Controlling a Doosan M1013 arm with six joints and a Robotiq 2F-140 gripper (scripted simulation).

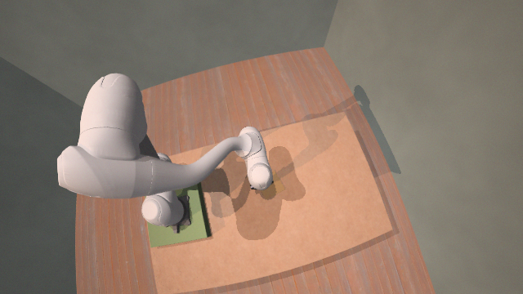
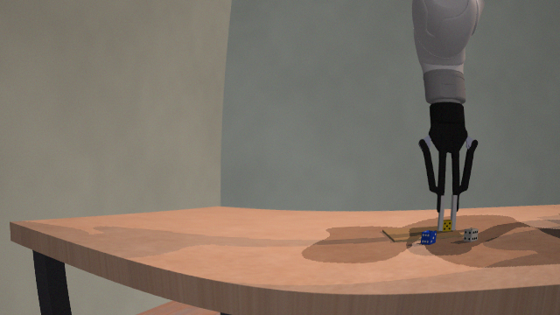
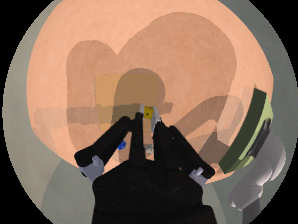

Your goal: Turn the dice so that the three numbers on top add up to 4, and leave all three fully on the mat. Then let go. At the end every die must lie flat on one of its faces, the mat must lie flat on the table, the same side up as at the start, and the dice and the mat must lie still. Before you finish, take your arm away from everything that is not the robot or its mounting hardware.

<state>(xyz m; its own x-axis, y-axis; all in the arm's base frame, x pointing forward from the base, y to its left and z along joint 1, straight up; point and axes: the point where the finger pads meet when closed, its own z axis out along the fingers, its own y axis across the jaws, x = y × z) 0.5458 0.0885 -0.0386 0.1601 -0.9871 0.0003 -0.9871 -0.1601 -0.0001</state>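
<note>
Now: hand 2 cm above the yellow die. Round my hand: tan mat 5 cm ahead, 1 cm to the left, 4 cm below; blue die 3 cm ahead, 11 cm to the left, 3 cm below; white die 5 cm behind, 10 cm to the left, 3 cm below.
</note>
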